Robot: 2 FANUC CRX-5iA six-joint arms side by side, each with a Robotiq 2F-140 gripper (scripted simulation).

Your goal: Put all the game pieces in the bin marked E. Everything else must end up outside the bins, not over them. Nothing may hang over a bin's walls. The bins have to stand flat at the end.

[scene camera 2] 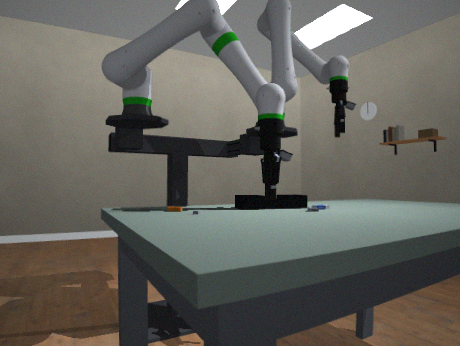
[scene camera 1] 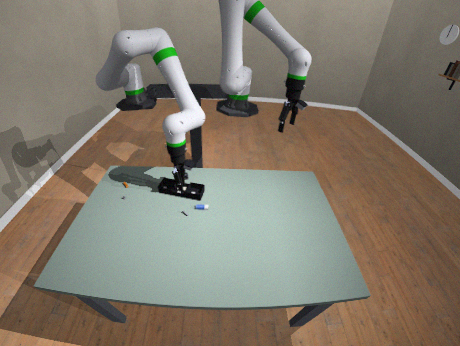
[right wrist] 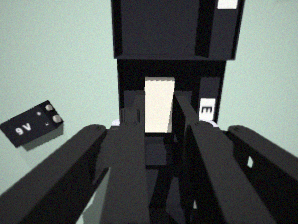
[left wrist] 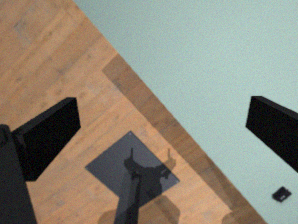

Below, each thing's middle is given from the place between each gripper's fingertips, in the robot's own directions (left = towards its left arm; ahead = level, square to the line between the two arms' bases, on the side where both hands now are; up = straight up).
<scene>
Now: the joined black bins (scene camera 2: pixel 245 202) 10 mm ahead of my right hand and 30 mm below it. Also, from my right hand: white domino (right wrist: pixel 159 91) (30 mm below).
Now: the white domino 55 cm to the right of my left hand, 33 cm below it and 24 cm ahead of it. Also, from my left hand: joined black bins: 55 cm to the right, 33 cm below, 25 cm ahead.
</scene>
